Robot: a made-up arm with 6 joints. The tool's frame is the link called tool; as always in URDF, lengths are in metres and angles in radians. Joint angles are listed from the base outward.
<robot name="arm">
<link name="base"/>
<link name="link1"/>
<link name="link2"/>
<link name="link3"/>
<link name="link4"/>
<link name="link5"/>
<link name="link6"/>
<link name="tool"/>
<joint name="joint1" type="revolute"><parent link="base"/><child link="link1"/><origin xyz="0 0 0.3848"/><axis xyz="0 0 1"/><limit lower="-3.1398" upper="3.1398"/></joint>
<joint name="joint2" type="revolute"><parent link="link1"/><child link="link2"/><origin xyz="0 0 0"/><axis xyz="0 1 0"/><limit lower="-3.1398" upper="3.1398"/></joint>
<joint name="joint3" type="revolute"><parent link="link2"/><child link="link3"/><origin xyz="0 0 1.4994"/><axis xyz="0 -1 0"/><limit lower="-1.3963" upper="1.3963"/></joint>
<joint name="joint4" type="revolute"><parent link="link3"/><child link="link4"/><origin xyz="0 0 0"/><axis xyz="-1 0 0"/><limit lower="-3.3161" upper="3.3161"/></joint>
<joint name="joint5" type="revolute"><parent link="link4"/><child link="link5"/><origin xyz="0.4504 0 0"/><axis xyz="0 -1 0"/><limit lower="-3.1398" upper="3.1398"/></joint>
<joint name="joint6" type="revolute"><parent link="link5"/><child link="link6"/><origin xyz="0 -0.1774 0"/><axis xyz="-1 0 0"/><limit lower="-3.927" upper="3.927"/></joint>
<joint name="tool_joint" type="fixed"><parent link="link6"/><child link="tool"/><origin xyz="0 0 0"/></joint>
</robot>
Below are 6 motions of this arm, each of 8 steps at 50 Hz.
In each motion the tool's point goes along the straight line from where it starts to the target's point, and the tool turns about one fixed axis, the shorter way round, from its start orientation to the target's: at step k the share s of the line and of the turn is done. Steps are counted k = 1, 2, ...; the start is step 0. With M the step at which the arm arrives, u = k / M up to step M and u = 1 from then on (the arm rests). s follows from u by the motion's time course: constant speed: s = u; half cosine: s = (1 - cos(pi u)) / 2; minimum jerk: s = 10 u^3 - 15 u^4 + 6 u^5.
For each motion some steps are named. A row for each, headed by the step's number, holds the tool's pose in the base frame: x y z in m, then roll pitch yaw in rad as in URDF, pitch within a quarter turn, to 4 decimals.
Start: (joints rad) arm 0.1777 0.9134 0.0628 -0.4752 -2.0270 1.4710
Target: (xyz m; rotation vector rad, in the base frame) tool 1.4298 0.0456 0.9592 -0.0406 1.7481 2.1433
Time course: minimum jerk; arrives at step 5
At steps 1, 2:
1: 1.4285 0.0933 0.9118 1.3564 0.2001 2.8858
2: 1.4289 0.0802 0.9249 1.3499 0.2157 2.8796

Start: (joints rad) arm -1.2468 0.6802 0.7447 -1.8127 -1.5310 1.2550
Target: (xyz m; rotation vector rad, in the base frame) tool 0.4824 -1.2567 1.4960 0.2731 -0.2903 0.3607
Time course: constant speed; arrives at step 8
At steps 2, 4, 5, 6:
2: 0.4860 -1.3020 1.4297 0.2504 -0.2656 0.3059
4: 0.4848 -1.2869 1.4518 0.2415 -0.2873 0.3131
5: 0.4842 -1.2793 1.4629 0.2369 -0.2982 0.3168
6: 0.4836 -1.2718 1.4739 0.2323 -0.3090 0.3205

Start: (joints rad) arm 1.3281 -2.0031 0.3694 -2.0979 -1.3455 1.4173
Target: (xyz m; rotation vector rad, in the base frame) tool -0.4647 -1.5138 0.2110 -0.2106 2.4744 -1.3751
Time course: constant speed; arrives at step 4
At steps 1, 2, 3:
1: -0.4656 -1.5115 0.1878 -2.1025 0.1964 -2.8510
2: -0.4653 -1.5123 0.1955 -2.1017 0.1946 -2.8547
3: -0.4650 -1.5130 0.2033 -2.1010 0.1928 -2.8584

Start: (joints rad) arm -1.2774 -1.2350 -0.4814 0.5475 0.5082 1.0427
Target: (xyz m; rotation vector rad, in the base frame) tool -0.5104 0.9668 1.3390 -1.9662 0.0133 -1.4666
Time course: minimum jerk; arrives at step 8
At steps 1, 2, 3, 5, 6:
1: -0.4782 1.0560 1.2558 -2.1010 -1.1199 -0.6580
2: -0.4811 1.0481 1.2632 -2.0734 -1.1109 -0.6759
3: -0.4867 1.0325 1.2777 -2.0215 -1.0925 -0.7084
5: -0.5014 0.9917 1.3157 -1.8997 -1.0413 -0.7791
6: -0.5070 0.9762 1.3302 -1.8579 -1.0207 -0.8012

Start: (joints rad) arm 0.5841 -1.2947 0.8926 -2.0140 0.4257 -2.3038
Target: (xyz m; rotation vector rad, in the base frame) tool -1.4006 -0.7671 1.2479 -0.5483 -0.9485 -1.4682
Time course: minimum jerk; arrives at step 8
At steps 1, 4, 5, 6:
1: -1.3543 -0.8030 1.2536 0.5213 -1.0062 -1.7845
4: -1.3771 -0.7853 1.2508 0.4608 -0.9688 -1.7988
5: -1.3877 -0.7771 1.2495 0.4335 -0.9516 -1.8065
6: -1.3957 -0.7709 1.2485 0.4129 -0.9385 -1.8128

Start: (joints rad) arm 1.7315 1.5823 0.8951 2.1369 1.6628 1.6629
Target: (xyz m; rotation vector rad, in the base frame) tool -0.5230 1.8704 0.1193 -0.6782 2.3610 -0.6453
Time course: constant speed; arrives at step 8
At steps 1, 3, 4, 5, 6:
1: -0.4195 1.8982 0.1878 -2.4376 0.3688 -2.5153
3: -0.4491 1.8903 0.1682 -2.4423 0.3817 -2.4915
4: -0.4639 1.8863 0.1584 -2.4445 0.3881 -2.4795
5: -0.4787 1.8823 0.1487 -2.4466 0.3946 -2.4676
6: -0.4934 1.8783 0.1389 -2.4487 0.4011 -2.4556

